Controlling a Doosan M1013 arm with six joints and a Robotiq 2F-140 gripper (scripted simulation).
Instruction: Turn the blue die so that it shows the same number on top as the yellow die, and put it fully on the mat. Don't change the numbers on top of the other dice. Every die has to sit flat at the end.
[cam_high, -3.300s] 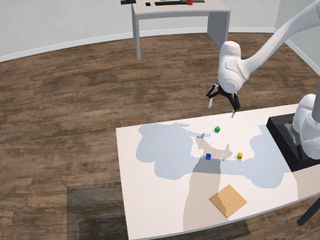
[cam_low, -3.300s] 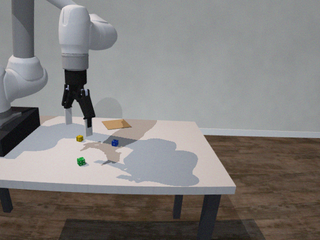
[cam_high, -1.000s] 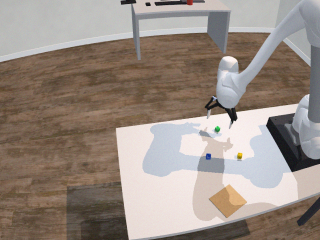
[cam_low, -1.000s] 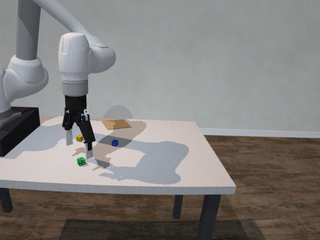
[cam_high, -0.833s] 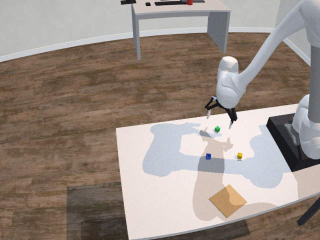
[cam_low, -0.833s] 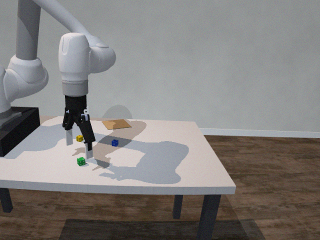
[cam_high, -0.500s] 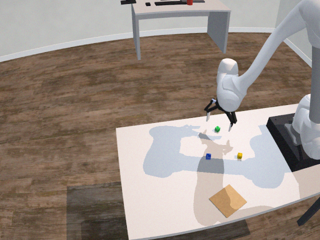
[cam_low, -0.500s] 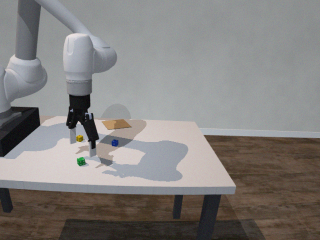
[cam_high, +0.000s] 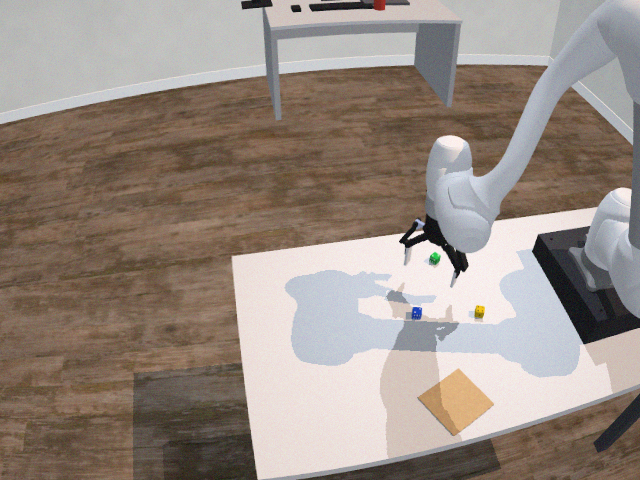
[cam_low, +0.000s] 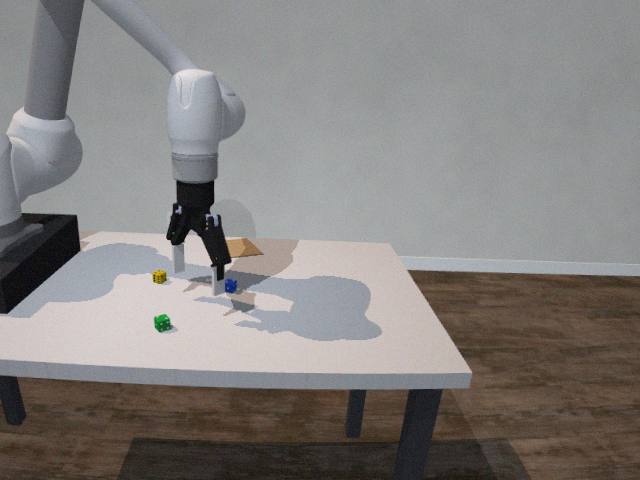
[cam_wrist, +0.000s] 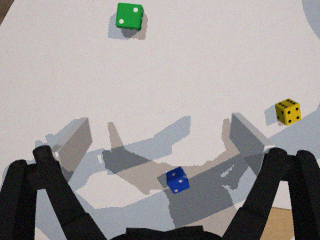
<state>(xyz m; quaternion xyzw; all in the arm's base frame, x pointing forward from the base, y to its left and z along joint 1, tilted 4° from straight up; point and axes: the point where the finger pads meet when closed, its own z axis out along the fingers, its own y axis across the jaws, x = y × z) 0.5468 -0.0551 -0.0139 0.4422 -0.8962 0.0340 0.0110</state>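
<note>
My gripper is now 50 mm short of the blue die, 100 mm to the right of it and 60 mm above it. Also, from my hand: yellow die 130 mm behind, 110 mm to the left, 60 mm below; then tan mat 20 mm behind, 380 mm to the left, 70 mm below; then green die 40 mm behind, 100 mm to the right, 60 mm below.
</note>
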